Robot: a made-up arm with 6 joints.
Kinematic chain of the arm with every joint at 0, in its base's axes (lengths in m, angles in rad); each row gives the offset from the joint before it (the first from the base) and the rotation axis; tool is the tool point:
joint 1: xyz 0 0 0.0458 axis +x
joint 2: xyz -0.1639 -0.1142 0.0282 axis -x
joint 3: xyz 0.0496 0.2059 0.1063 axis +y
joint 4: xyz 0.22 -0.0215 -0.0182 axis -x
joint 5: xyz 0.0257 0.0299 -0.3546 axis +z
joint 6: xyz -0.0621 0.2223 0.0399 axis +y
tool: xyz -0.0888 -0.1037 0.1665
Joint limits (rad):
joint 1: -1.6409..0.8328
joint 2: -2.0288..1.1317
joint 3: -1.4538..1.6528
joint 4: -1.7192..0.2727
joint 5: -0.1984..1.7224
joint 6: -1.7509..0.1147
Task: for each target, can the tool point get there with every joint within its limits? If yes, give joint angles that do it. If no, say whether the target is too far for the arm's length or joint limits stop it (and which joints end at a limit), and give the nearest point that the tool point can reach.
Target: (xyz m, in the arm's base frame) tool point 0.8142 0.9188 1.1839
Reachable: no: too far | nearest point 0.2196 0.4422 0.5936 | short by 0.964 m
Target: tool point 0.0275 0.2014 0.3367
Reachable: yes | joints -0.4998 -1.1760 -0.9408 -0.5745 0.3799 -0.6445
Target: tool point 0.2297 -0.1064 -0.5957
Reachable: no: joint limits stop it (at a limit: joint 2, joint 5, joint 6) | nearest point 0.1623 -0.0881 -0.4851 | short by 0.131 m
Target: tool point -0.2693 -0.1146 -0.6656
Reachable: no: joint limits stop it (at a limit: joint 2, joint 4, joint 5, joint 6) | nearest point -0.2430 -0.0936 -0.5355 | short by 0.134 m
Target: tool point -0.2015 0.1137 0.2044
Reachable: yes | joints 0.1088 -1.5941 0.1874 0.0984 0.6999 -1.2732
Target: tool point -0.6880 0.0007 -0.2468
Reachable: no: joint limits stop it (at a limit: joint 2, joint 3, joint 5, joint 6) | nearest point -0.5993 0.0006 -0.2190 | short by 0.093 m
